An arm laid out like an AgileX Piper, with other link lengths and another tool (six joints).
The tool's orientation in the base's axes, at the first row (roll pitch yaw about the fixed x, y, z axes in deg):
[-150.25 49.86 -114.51]
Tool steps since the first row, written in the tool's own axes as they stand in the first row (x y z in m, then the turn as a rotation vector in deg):
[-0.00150 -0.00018 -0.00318 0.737 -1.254 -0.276]
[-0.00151 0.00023 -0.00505 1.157 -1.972 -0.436]
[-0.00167 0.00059 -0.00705 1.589 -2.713 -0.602]
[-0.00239 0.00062 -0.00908 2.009 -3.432 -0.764]
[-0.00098 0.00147 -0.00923 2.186 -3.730 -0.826]
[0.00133 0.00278 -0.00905 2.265 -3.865 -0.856]
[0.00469 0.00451 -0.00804 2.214 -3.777 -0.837]
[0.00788 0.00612 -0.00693 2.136 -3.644 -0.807]
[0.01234 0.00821 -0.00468 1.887 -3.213 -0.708]
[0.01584 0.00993 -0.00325 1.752 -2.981 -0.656]
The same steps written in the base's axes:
[-0.00180 -0.00051 0.00298 0.396 -1.427 -0.008]
[-0.00341 -0.00096 0.00391 0.621 -2.243 -0.010]
[-0.00505 -0.00141 0.00503 0.854 -3.085 -0.010]
[-0.00635 -0.00178 0.00671 1.078 -3.903 -0.010]
[-0.00738 -0.00206 0.00544 1.175 -4.242 -0.016]
[-0.00869 -0.00242 0.00316 1.217 -4.395 -0.016]
[-0.00995 -0.00277 -0.00053 1.189 -4.296 -0.016]
[-0.01102 -0.00306 -0.00410 1.147 -4.144 -0.016]
[-0.01190 -0.00331 -0.00944 1.013 -3.655 -0.018]
[-0.01288 -0.00358 -0.01347 0.940 -3.391 -0.019]

